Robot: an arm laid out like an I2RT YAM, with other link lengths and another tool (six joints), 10 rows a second.
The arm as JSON. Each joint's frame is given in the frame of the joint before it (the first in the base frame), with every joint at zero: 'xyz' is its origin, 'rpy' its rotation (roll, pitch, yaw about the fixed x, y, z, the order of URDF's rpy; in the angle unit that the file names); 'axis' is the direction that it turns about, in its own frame. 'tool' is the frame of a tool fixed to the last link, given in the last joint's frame.
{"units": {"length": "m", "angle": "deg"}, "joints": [
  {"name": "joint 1", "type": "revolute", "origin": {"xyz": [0.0, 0.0, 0.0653], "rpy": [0.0, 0.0, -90.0]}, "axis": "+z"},
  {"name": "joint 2", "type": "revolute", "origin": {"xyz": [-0.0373, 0.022, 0.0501], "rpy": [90.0, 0.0, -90.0]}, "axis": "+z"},
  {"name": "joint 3", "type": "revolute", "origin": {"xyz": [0.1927, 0.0, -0.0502], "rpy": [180.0, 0.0, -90.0]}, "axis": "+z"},
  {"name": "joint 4", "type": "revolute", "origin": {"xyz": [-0.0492, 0.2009, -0.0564], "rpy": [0.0, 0.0, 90.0]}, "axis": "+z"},
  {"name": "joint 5", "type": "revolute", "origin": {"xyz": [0.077, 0.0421, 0.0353], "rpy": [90.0, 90.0, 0.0]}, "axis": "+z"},
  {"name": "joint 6", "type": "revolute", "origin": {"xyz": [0.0, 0.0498, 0.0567], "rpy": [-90.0, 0.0, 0.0]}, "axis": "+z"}
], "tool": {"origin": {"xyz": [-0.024, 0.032, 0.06], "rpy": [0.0, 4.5, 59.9]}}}
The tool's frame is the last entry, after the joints.
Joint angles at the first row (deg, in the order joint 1, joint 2, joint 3, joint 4, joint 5, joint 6):
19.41, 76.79, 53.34, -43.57, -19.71, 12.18
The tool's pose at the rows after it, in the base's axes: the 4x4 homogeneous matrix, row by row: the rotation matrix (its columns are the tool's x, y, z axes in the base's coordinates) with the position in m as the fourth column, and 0 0 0 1 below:
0.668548, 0.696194, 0.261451, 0.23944; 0.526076, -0.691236, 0.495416, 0.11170; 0.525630, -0.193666, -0.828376, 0.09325; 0, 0, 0, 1
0.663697, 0.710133, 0.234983, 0.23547; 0.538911, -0.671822, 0.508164, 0.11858; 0.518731, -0.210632, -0.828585, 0.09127; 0, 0, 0, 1
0.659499, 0.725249, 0.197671, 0.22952; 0.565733, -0.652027, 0.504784, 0.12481; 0.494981, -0.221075, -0.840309, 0.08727; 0, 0, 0, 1
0.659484, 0.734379, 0.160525, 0.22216; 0.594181, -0.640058, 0.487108, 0.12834; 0.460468, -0.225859, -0.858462, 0.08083; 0, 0, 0, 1
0.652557, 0.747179, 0.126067, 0.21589; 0.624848, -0.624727, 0.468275, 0.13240; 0.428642, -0.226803, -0.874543, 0.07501; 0, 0, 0, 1
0.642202, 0.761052, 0.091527, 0.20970; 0.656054, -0.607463, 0.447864, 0.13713; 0.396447, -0.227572, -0.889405, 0.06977; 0, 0, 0, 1
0.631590, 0.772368, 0.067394, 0.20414; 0.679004, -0.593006, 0.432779, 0.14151; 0.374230, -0.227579, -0.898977, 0.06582; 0, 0, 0, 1
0.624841, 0.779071, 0.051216, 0.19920; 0.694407, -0.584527, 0.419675, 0.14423; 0.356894, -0.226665, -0.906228, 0.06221; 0, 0, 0, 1
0.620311, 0.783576, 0.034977, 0.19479; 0.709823, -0.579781, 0.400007, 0.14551; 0.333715, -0.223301, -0.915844, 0.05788; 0, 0, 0, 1
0.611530, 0.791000, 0.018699, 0.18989; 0.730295, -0.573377, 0.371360, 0.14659; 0.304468, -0.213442, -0.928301, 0.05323; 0, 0, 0, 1
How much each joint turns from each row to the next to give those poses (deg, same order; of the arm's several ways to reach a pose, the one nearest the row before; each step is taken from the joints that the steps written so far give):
1.77, -0.23, -1.04, 0.24, -0.58, 0.74
1.43, 0.50, 0.08, -0.19, -0.72, 0.28
1.79, 0.93, 0.24, -0.95, 0.04, -0.02
1.72, 0.86, -0.31, -0.94, 0.70, 0.12
1.77, 1.14, -0.06, -0.75, 0.73, -0.10
1.96, 1.33, 0.22, -0.80, 0.74, -0.02
1.82, 0.81, -0.07, -0.32, 0.58, 0.30
1.44, 0.41, -0.41, -0.02, 0.54, 0.47
1.21, 0.71, -0.31, -0.16, 0.75, 0.37
1.48, 0.88, -0.22, -0.35, 1.21, 0.32

